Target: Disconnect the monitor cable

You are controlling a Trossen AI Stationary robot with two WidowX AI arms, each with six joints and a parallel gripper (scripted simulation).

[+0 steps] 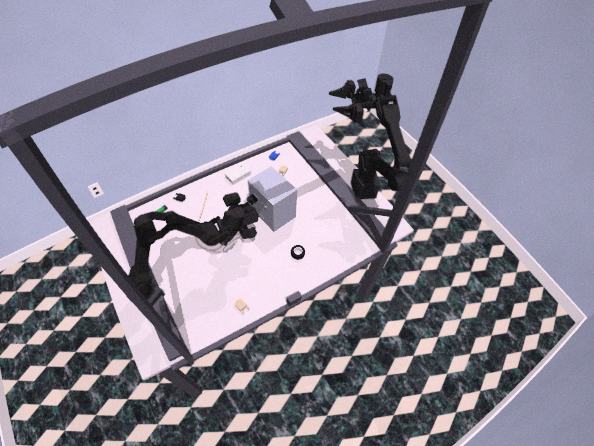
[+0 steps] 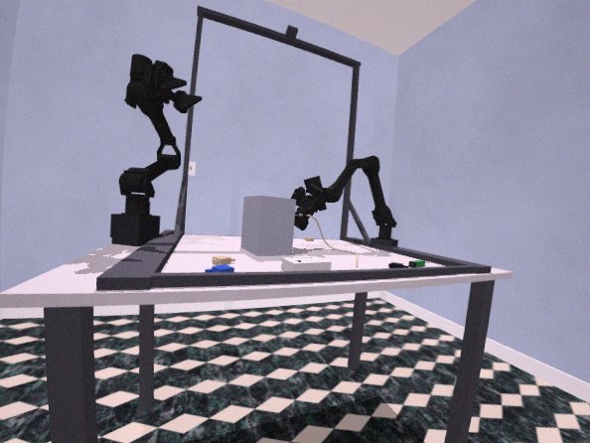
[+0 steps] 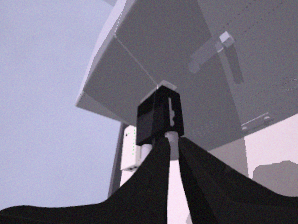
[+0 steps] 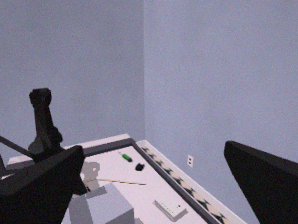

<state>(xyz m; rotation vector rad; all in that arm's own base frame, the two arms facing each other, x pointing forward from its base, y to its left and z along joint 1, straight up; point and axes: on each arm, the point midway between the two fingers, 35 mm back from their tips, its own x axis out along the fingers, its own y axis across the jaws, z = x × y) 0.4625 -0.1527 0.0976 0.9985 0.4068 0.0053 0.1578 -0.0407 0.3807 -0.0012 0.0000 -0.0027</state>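
My left hand is 3 cm short of the grey box, 13 cm to the left of it and 5 cm above it.
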